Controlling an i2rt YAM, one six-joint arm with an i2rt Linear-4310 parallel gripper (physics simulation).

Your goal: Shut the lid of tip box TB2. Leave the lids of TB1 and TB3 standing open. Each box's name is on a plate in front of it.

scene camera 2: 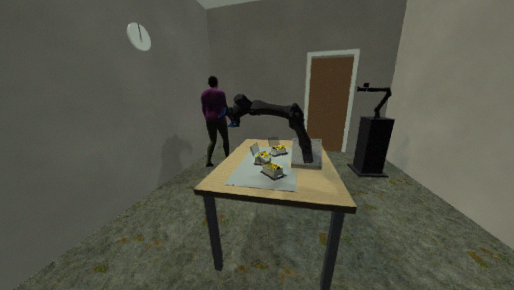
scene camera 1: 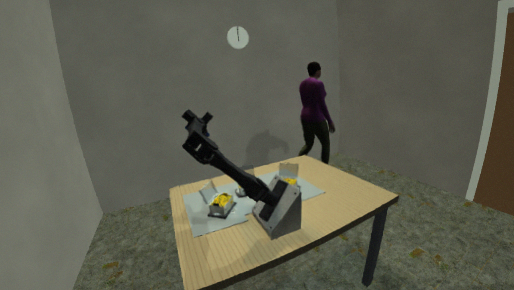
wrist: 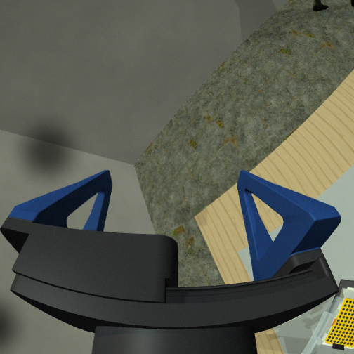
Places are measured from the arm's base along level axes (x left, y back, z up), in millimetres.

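Where they show: gripper, between the fingertips: (scene camera 2: 223, 121); arm's base, origin of its link: (scene camera 2: 306, 150) (scene camera 1: 273, 200).
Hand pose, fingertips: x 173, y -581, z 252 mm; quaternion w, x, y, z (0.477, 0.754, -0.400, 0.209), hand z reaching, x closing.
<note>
Each offset is from my fingertips to the top centre of the thing. "spot": to the spot under its first point. Level surfaces: height alone.
Three tip boxes with yellow contents stand on the grey mat. The left box (scene camera 1: 221, 204) (scene camera 2: 273, 170) has its clear lid @(spot: dx +52, dy +279, dz -274 mm) (scene camera 1: 208, 193) raised. The middle box (scene camera 1: 241, 191) (scene camera 2: 262, 158) is mostly hidden by the arm in scene camera 1; its lid @(spot: dx -246, dy +174, dz -275 mm) (scene camera 2: 255, 149) stands open. The far box @(dx -399, dy +375, dz -304 mm) (scene camera 1: 290, 181) (scene camera 2: 278, 150) has its lid (scene camera 1: 288, 170) (scene camera 2: 273, 142) upright. Part of one box (wrist: 345, 320) shows at the wrist view's lower right. Name plates are too small to read. My gripper (scene camera 1: 198, 116) (scene camera 2: 228, 119) (wrist: 174, 177) is open and empty, high above the table's side.
The grey mat @(dz -370 mm) (scene camera 1: 196, 222) (scene camera 2: 242, 176) (wrist: 340, 210) lies on the wooden table @(dz -373 mm) (scene camera 1: 350, 190) (scene camera 2: 215, 181) (wrist: 310, 155). The arm's grey base (scene camera 1: 287, 217) stands beside the boxes. A person in purple (scene camera 1: 313, 100) (scene camera 2: 214, 105) is beyond the table. Another arm stands on a black pedestal (scene camera 2: 374, 145).
</note>
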